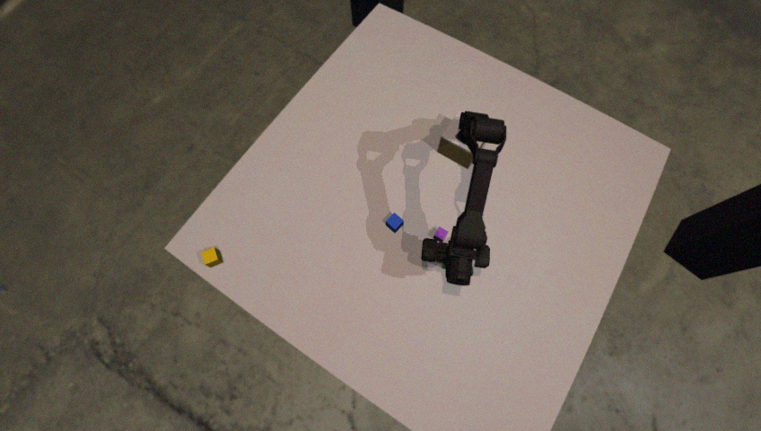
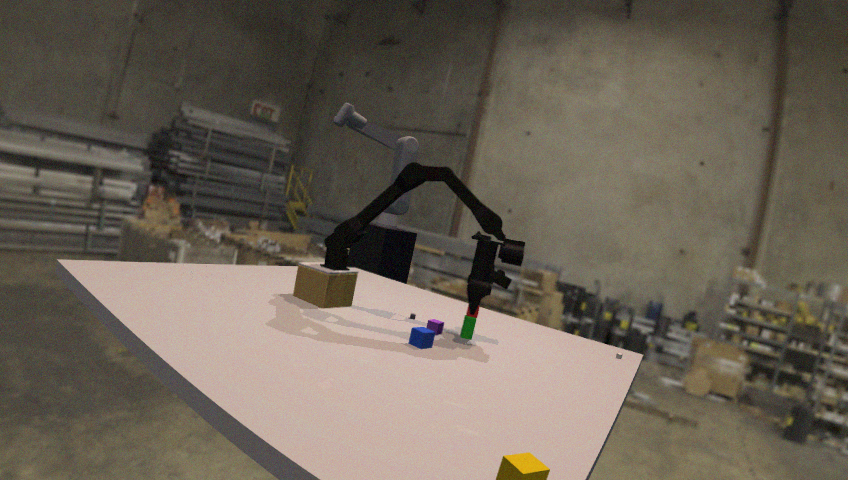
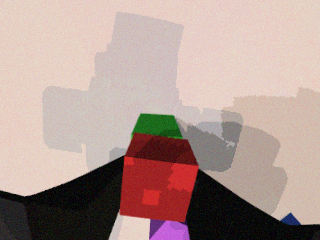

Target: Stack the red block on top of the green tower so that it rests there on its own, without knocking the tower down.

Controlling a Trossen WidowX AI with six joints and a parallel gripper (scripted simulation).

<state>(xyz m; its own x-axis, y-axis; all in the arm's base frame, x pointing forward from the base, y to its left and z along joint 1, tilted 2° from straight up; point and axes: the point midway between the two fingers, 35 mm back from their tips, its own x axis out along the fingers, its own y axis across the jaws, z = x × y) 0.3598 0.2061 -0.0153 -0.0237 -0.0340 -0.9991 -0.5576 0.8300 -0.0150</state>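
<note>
The red block is 10 mm above my gripper tip. Also, from my gripper tip: tiny grey cube: 180 mm behind, 60 mm below, 20 mm to the right; then blue block: 210 mm to the right, 50 mm below, 10 mm ahead; then purple block: 70 mm to the right, 60 mm behind, 50 mm below.
</note>
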